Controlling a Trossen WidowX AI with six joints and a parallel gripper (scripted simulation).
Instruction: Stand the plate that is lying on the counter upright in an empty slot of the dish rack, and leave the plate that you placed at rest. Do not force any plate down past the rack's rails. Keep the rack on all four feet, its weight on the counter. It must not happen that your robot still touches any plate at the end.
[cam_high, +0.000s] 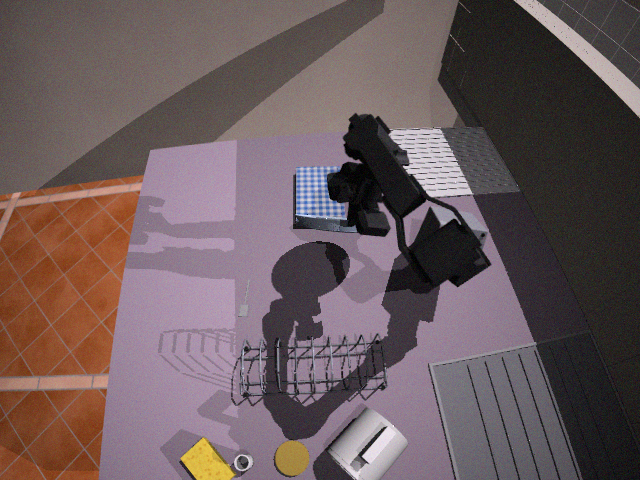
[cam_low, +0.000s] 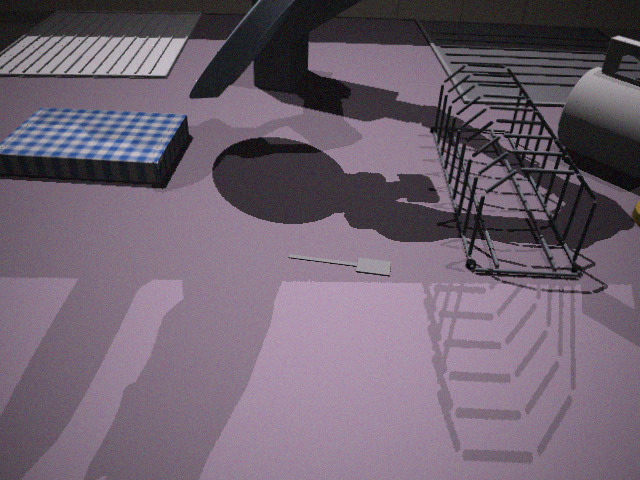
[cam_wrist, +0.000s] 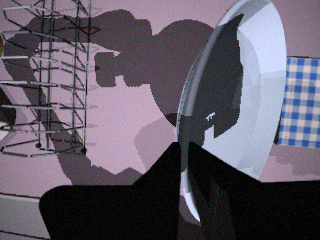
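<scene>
Right now the pale blue plate is 100 mm below my hand, 40 mm to the right of it and 40 mm ahead of it. From my hand the other things lie so: yellow disc: 470 mm to the left, 240 mm below, 100 mm ahead; then small spatula: 260 mm ahead, 250 mm below, 110 mm to the left; then white toaster: 450 mm to the left, 190 mm below, 50 mm behind.
</scene>
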